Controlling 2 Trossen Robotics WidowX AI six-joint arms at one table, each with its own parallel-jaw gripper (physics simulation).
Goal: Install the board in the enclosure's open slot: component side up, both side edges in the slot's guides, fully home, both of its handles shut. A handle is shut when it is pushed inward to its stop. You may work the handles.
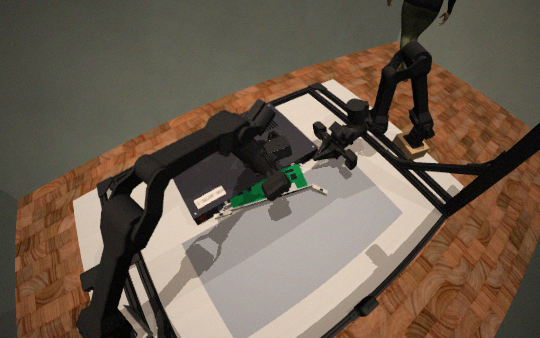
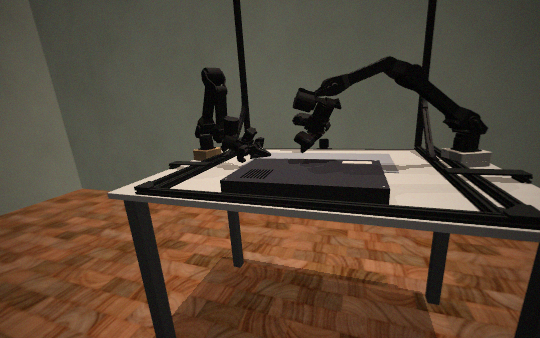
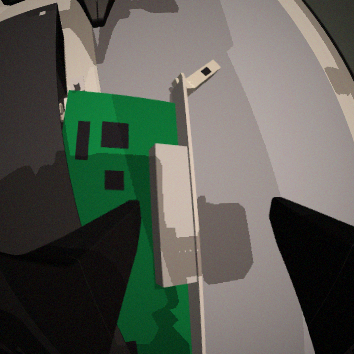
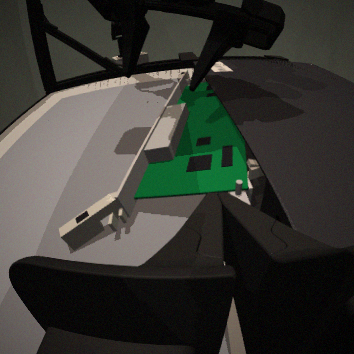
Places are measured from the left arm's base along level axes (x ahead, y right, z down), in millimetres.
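Where they show: left gripper, fingertip midpoint: (image 2: pixel 305 149) (image 3: pixel 206 208) (image 4: pixel 157 82); right gripper, fingertip midpoint: (image 1: pixel 313 159) (image 2: pixel 270 155) (image 3: pixel 97 24) (image 4: pixel 215 202); left arm's base, link origin: (image 1: pixel 120 334) (image 2: pixel 465 150); right arm's base, link origin: (image 1: pixel 413 140) (image 2: pixel 207 148).
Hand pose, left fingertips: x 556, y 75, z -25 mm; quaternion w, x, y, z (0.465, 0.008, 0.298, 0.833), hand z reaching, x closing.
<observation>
Each offset is from my left fingertips to the top centre of the thing. "spot": to the spot under its first point. Level surfaces: height alone.
The green board {spot: dx +76, dy +2, dz +50 mm} (image 1: pixel 297 175) (image 3: pixel 142 117) (image 4: pixel 175 180) lies component side up at the front of the dark enclosure {dx +28, dy -188, dz +25 mm} (image 1: pixel 187 177) (image 2: pixel 310 172) (image 3: pixel 25 110) (image 4: pixel 300 150). Its inner edge meets the enclosure's front; whether it sits in the guides is hidden. One handle {dx +80, dy +80, dz +48 mm} (image 1: pixel 318 189) (image 3: pixel 200 77) (image 4: pixel 87 225) is swung outward. The other handle {dx -163, dy -91, dz +32 mm} (image 1: pixel 222 214) shows at the faceplate's left end, its angle unclear. My left gripper (image 3: pixel 206 208) (image 4: pixel 157 82) is open and empty above the faceplate and white block {spot: dx +8, dy +1, dz +41 mm} (image 3: pixel 175 200). My right gripper (image 1: pixel 314 159) (image 2: pixel 270 154) (image 4: pixel 215 202) is shut and empty by the enclosure's corner.
A grey mat {dz +73 mm} (image 1: pixel 300 260) lies on the white table in front of the board. A small pin {spot: dx +111, dy -10, dz +40 mm} (image 4: pixel 239 186) stands on a pale bracket near the enclosure's corner, close to the right fingertips. Black frame rails (image 1: pixel 367 302) edge the table. A person stands beyond the table.
</observation>
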